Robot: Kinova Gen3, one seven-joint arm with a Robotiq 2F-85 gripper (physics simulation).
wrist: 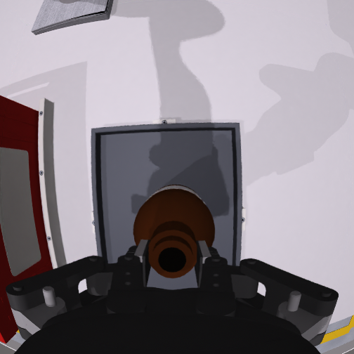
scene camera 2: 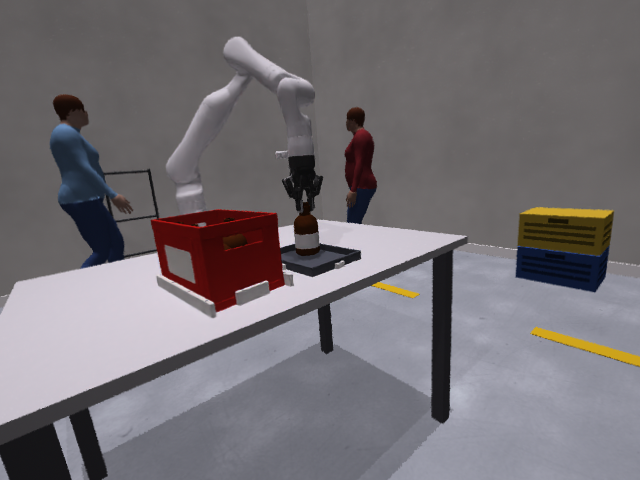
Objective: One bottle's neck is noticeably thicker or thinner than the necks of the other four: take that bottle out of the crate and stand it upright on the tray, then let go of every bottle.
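Places are measured from the arm's base along level axes (x left, y ahead, z down), in millimetres.
Where they show: gripper, fingertip midpoint: (scene camera 2: 305, 211).
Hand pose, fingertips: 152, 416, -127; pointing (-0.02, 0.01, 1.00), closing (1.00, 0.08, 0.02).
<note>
After its pixels a point has its place, as x, y, z.
A brown bottle (scene camera 2: 306, 227) @(129, 438, -86) (wrist: 174, 220) with a white label is upright over the dark tray (scene camera 2: 313, 269) @(48, 542, 0) (wrist: 166, 126), its base within the tray's rim; whether it touches the tray floor is hard to tell. My gripper (scene camera 2: 306, 205) @(152, 415, -127) (wrist: 172, 252) is shut on this bottle's neck from above, one finger on each side. The red crate (scene camera 2: 242, 276) @(-144, 528, -36) (wrist: 15, 130) stands beside the tray, on the left in both views. Part of another brown bottle (scene camera 2: 235, 240) @(-92, 424, -93) shows through its handle slot; the necks inside are mostly hidden by the crate walls.
White strips (scene camera 2: 252, 292) @(-133, 541, 1) (wrist: 47, 175) edge the crate's foot. The table's edge (scene camera 2: 330, 297) @(-5, 649, 31) runs along the near side. Two people (scene camera 2: 77, 160) (scene camera 2: 360, 160) stand behind the table. Yellow (scene camera 2: 563, 235) and blue (scene camera 2: 560, 268) crates are stacked at the right.
</note>
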